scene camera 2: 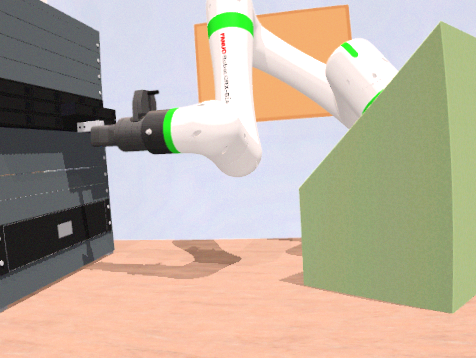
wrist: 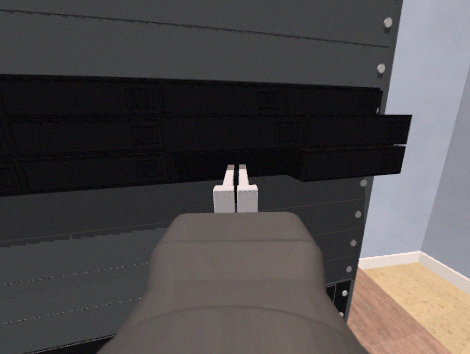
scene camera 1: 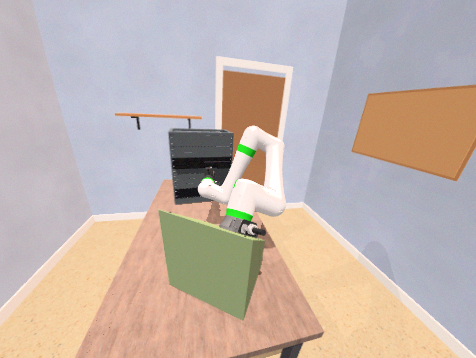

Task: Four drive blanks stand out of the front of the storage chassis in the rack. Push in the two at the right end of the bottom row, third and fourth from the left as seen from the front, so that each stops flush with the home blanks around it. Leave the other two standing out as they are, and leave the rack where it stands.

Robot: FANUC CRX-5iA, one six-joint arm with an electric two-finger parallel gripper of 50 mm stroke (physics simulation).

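Frame: origin at the arm's base, x ahead, y left, z up, level; millimetres.
Seen in the pictures: gripper, fingertip midpoint: (scene camera 2: 79, 127) (wrist: 236, 176) (scene camera 1: 210, 167); arm's base, link origin: (scene camera 1: 234, 231).
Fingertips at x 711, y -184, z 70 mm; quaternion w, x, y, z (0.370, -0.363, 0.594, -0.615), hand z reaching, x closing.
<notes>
Pixels of each thing's middle, then the offset from my fingertips to it. Level surfaces: height alone.
- fourth bottom-row blank, body centre: (wrist: 315, 155) dx +10, dy -112, dz +10 mm
- third bottom-row blank, body centre: (wrist: 221, 155) dx +70, dy -14, dz +10 mm
- second blank, body centre: (wrist: 126, 160) dx +96, dy +93, dz +10 mm
- table, surface height: dz -338 mm
The rack (scene camera 1: 200, 141) (scene camera 2: 45, 42) (wrist: 210, 50) holds the black chassis. In the wrist view, the fourth bottom-row blank (wrist: 352, 164) stands out. The third bottom-row blank (wrist: 200, 165) lies recessed behind its front, in shadow and about level with the second blank (wrist: 95, 172); exact flushness is hard to tell. Above them, the third (wrist: 225, 134) and fourth (wrist: 350, 131) middle-row blanks stand out. My gripper (scene camera 2: 81, 126) (wrist: 236, 176) is shut and empty. Its fingertips are at the third bottom-row blank, beneath the overhanging blank; whether they touch is unclear.
The protruding fourth bottom-row blank is close to the right of the fingers, and the middle-row blanks overhang them. A green panel block (scene camera 1: 210, 265) (scene camera 2: 380, 200) stands on the table (scene camera 1: 135, 300) (scene camera 2: 200, 320), away from the rack. A wall shelf (scene camera 1: 157, 116) is behind the rack.
</notes>
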